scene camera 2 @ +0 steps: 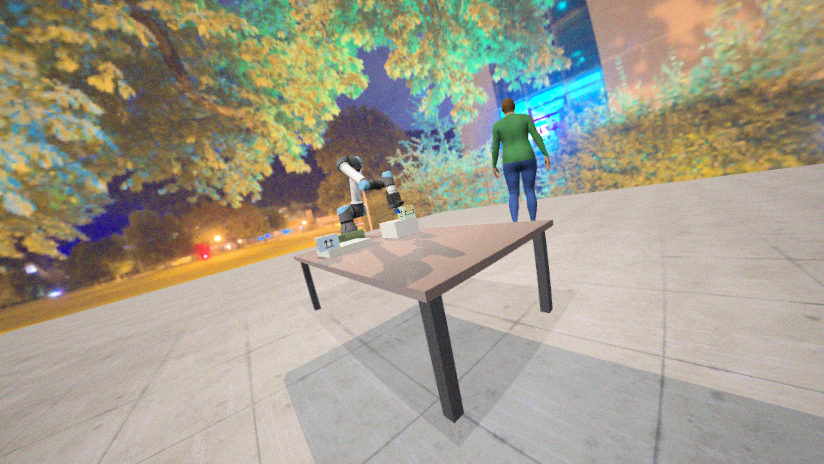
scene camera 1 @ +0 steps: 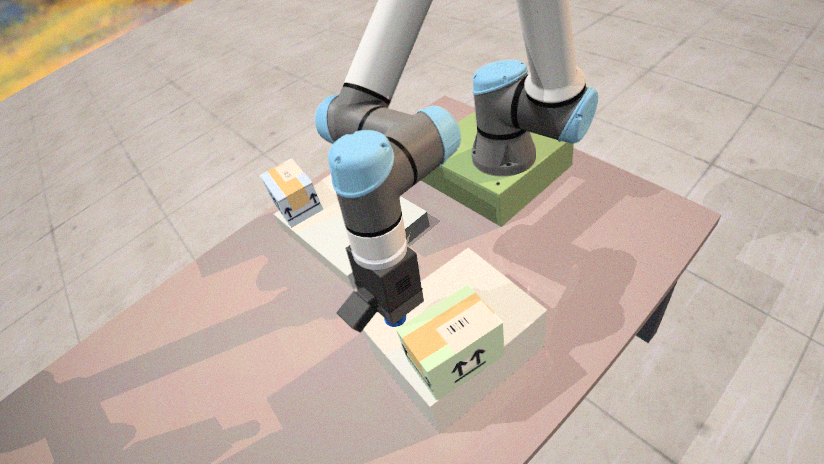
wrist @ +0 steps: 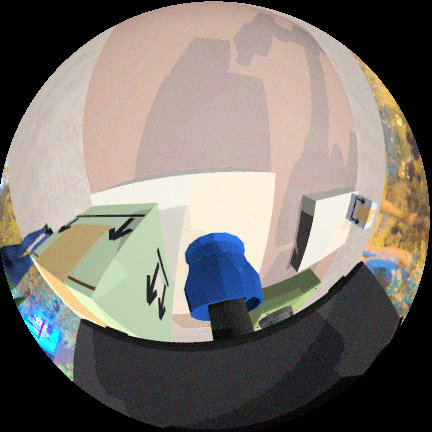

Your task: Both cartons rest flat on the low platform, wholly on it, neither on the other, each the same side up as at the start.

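Seen in the pictures: hand at its tool point: [scene camera 2: 397,213] [wrist: 215,256]; arm's base at its link origin: [scene camera 2: 349,232] [scene camera 1: 503,157] [wrist: 274,314].
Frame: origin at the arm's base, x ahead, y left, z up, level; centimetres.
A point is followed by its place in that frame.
Note:
The green carton [scene camera 1: 464,328] @(x 47.9, y 26.8, z 12.2 cm) [scene camera 2: 407,213] @(x 54.3, y 21.0, z 6.2 cm) [wrist: 135,290] @(x 51.1, y 19.5, z 9.7 cm) rests on the tall cream block [scene camera 1: 490,276] @(x 32.4, y 19.4, z 2.5 cm) [scene camera 2: 400,228] @(x 54.5, y 10.9, z -3.1 cm) [wrist: 230,200] @(x 52.0, y 12.2, z 2.5 cm), label up and arrows pointing up. The smaller pale blue carton [scene camera 1: 294,193] @(x 38.9, y -31.3, z 3.9 cm) [scene camera 2: 326,244] @(x 41.1, y -40.4, z -0.9 cm) [wrist: 364,211] @(x 39.2, y -31.4, z 2.5 cm) stands upright at the far end of the low platform [scene camera 1: 322,233] @(x 39.7, y -23.8, z -4.7 cm) [scene camera 2: 354,246] @(x 43.8, y -22.9, z -7.1 cm) [wrist: 327,225] @(x 35.4, y -17.2, z -4.7 cm); whether it overhangs the edge is unclear. My gripper [scene camera 1: 395,321] @(x 50.8, y 14.7, z 7.8 cm) [wrist: 215,242], a blue suction cup, is open and holds nothing. It is over the tall block, beside the green carton's end; a narrow gap shows in the wrist view.
The green robot base [scene camera 1: 478,193] @(x 11.5, y 0.7, z -2.6 cm) [wrist: 295,295] @(x 10.6, y -7.5, z -0.7 cm) stands behind the two platforms on the brown table [scene camera 1: 628,201] @(x -11.3, y 27.9, z -9.5 cm) [scene camera 2: 461,247] @(x 125.3, y -19.6, z -9.5 cm). My arm reaches over the low platform in scene camera 1. A person [scene camera 2: 517,141] stands beyond the table in scene camera 2.

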